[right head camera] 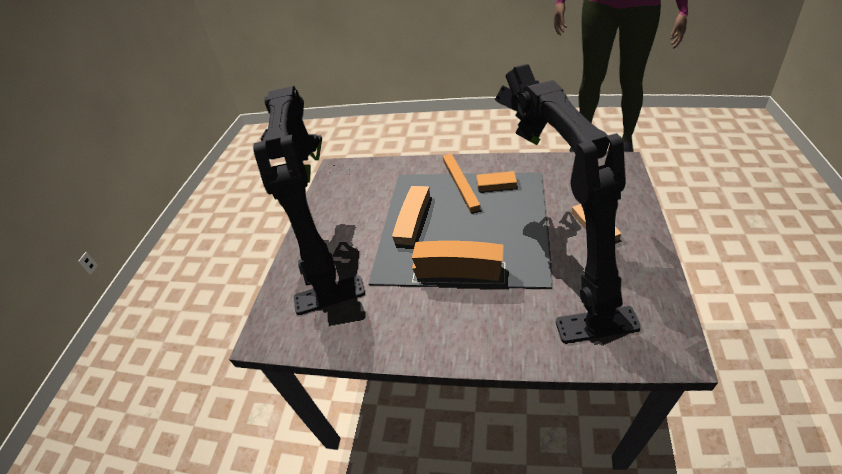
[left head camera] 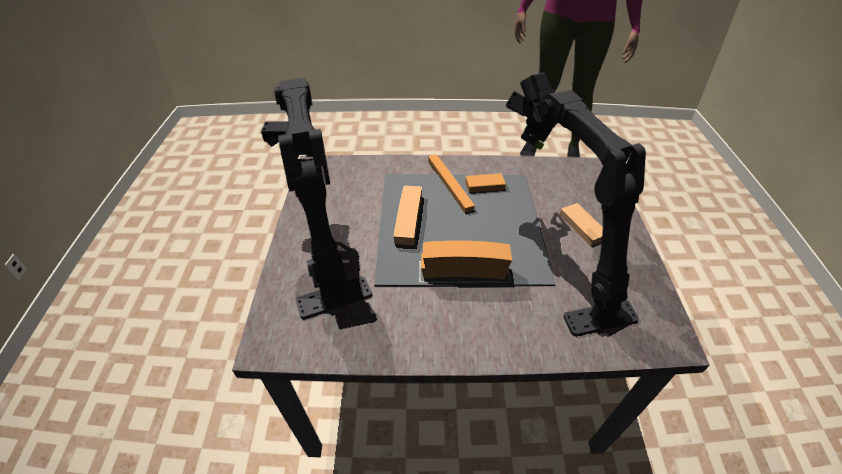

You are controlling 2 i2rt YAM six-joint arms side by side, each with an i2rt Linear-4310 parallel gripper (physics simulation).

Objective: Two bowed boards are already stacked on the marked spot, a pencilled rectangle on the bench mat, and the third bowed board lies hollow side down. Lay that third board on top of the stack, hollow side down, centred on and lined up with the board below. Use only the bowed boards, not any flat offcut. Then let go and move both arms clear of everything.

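Seen in the pictures: left gripper, between the fingertips: (right head camera: 312, 171); right gripper, between the fingertips: (right head camera: 543, 121); left arm's base, origin of its link: (right head camera: 329, 295) (left head camera: 333, 298); right arm's base, origin of its link: (right head camera: 597, 325) (left head camera: 600, 318).
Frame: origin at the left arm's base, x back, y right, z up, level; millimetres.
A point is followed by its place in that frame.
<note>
The stack of bowed boards (left head camera: 466, 259) {x 86, y 350, z 86 mm} (right head camera: 457, 259) {x 89, y 355, z 88 mm} stands hollow side down at the mat's front, with part of the pencilled rectangle (left head camera: 421, 275) {x 39, y 247, z 19 mm} (right head camera: 414, 275) {x 39, y 246, z 24 mm} showing around its foot. The lower board peeks out at its left end. The third bowed board (left head camera: 408, 213) {x -175, y 294, z 55 mm} (right head camera: 411, 213) {x -174, y 299, z 54 mm} lies hollow side down, apart from the stack, on the mat's left part, its length running front to back. My left gripper (right head camera: 313, 160) {x -309, y 49, z 211 mm} is open and empty, high at the left and away from the boards; its arm hides it in the left head view. My right gripper (left head camera: 533, 141) (right head camera: 532, 137) is open and empty, high beyond the mat's back right.
On the grey mat (left head camera: 500, 223) {x -66, y 559, z 6 mm} (right head camera: 500, 223) {x -70, y 545, z 6 mm} lie a long thin strip (left head camera: 450, 183) {x -285, y 493, z 28 mm} (right head camera: 461, 183) {x -278, y 497, z 29 mm} and a short flat block (left head camera: 486, 183) {x -233, y 603, z 32 mm} (right head camera: 496, 181) {x -234, y 604, z 32 mm}. Another flat offcut (left head camera: 580, 222) {x 50, y 784, z 25 mm} (right head camera: 580, 216) {x 17, y 769, z 23 mm} lies on the table right of the mat, partly behind the right arm. A person stands behind the table.
</note>
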